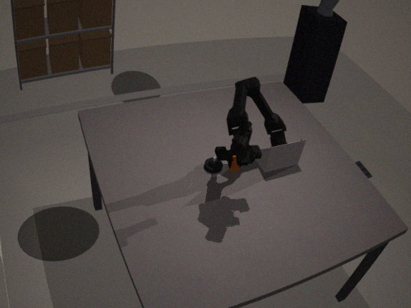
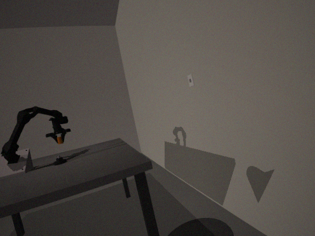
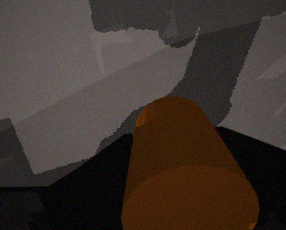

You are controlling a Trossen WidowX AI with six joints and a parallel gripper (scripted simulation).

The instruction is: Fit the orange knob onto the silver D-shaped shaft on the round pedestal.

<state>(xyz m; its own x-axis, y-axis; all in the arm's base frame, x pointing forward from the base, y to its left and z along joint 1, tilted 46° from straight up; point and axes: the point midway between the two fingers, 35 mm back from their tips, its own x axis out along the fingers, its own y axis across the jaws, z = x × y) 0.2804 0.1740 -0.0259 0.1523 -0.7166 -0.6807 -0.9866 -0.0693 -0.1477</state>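
My gripper tip is now 3 cm below the orange knob. From my gripper tip the other things lie so: round black pedestal: 2 cm ahead, 16 cm to the right, 11 cm below.
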